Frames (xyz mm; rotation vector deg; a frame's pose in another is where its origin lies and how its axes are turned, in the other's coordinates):
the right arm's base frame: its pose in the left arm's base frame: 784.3 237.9 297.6 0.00 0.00 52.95
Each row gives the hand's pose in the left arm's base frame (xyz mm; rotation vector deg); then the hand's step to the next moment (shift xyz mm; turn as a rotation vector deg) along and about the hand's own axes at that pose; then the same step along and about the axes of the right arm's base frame.
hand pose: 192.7 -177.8 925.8 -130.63 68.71 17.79
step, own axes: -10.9 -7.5 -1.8 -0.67 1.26 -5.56
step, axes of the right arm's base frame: 7.8 6.2 8.9 -3.58 -0.61 4.45
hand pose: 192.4 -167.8 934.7 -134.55 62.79 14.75
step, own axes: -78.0 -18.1 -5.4 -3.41 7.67 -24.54
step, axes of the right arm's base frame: 23.5 64.7 41.2 -17.59 -1.69 18.99
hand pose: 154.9 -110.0 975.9 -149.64 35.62 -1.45
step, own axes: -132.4 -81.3 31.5 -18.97 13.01 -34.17
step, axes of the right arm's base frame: 59.3 145.9 18.2 -29.36 11.20 26.63
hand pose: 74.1 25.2 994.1 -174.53 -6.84 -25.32
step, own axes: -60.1 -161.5 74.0 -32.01 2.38 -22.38
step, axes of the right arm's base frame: 98.9 137.8 -80.0 -27.01 25.58 12.15
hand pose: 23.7 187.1 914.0 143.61 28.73 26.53
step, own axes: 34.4 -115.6 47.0 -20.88 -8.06 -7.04
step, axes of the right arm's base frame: 80.5 35.3 -95.0 -13.77 18.67 -3.51
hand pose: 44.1 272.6 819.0 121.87 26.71 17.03
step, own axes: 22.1 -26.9 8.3 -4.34 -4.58 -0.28
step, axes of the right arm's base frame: 24.2 -3.3 -26.1 -2.47 4.40 -3.80
